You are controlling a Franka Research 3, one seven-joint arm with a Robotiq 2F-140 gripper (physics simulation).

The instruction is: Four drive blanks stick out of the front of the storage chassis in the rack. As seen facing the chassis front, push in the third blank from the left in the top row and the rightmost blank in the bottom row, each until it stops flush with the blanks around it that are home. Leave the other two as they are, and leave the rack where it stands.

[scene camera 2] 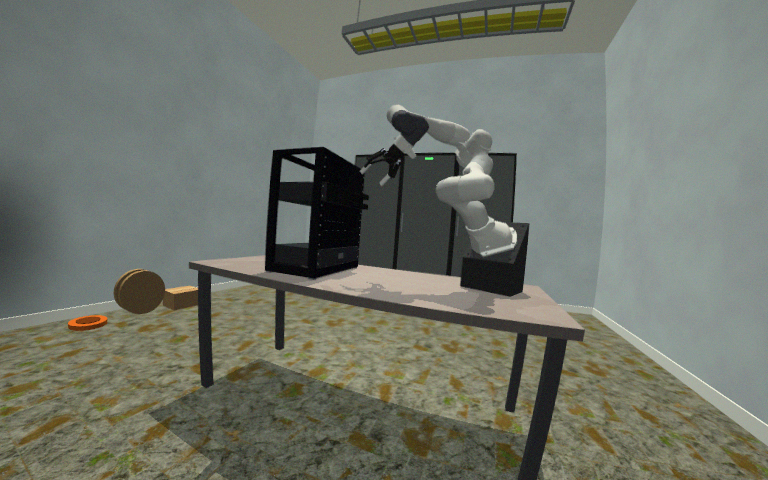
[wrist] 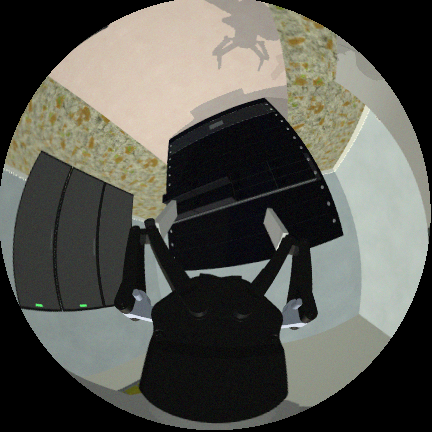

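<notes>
The black rack [scene camera 2: 271, 215] [wrist: 327, 207] stands upright at the left end of the table. Its front faces the arm. Dark drive blanks [scene camera 2: 365, 202] [wrist: 207, 192] stick out of its front in the upper half. In the wrist view they show as dark bars at the left of the front, and the separate blanks are hard to tell apart. The rest of the chassis front is too dark to read row by row. My gripper [scene camera 2: 374, 174] [wrist: 221, 211] is open and empty, tilted down toward the rack front, above the level of the protruding blanks. Its pale fingertips are wide apart.
The table [scene camera 2: 396, 283] [wrist: 140, 100] carries the rack and the arm's black base block [scene camera 2: 491, 274]. Dark cabinets [scene camera 2: 424, 215] [wrist: 77, 240] stand behind. A brown round object [scene camera 2: 139, 291], a box [scene camera 2: 181, 298] and an orange ring [scene camera 2: 75, 324] lie on the floor at left.
</notes>
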